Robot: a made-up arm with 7 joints.
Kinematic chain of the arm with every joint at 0, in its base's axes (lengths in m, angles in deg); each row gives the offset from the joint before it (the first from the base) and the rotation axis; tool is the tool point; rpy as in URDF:
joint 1: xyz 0 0 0.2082 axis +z
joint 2: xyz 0 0 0 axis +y
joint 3: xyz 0 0 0.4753 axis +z
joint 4: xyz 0.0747 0 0 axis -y
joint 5: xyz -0.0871 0 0.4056 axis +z
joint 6: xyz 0 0 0 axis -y
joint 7: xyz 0.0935 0 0 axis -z
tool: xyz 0 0 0 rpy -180 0 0
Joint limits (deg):
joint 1: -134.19..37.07
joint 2: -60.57..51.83
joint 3: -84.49..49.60
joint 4: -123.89..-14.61
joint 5: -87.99..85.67
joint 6: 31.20..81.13
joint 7: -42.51..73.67
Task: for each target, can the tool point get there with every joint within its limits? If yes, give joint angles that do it. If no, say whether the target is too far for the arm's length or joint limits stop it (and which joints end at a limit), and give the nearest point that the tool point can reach.
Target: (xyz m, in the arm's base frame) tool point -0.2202 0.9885 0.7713
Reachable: no: too far | nearest point -0.1875 0.8417 0.6877 | short by 0.172 m
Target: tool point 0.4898 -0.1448 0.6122
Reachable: yes | joints -43.15 -6.98 24.71 -111.15 -2.44 67.39 11.71
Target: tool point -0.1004 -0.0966 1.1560
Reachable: yes | joints -84.53 -8.88 -13.16 -28.62 -63.18 50.14 51.22
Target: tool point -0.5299 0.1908 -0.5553
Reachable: no: joint limits stop it (at a limit: joint 1, joint 2, joint 4) | nearest point -0.5269 -0.1227 0.0268 | short by 0.661 m
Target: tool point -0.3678 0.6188 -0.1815
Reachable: no: joint limits stop it (at a limit: joint 2, joint 3, joint 4, joint 6) | nearest point -0.2864 0.4819 0.3195 | short by 0.526 m
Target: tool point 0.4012 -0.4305 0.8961
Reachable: yes | joints -30.21 9.97 -22.18 -58.60 10.88 66.93 -17.81
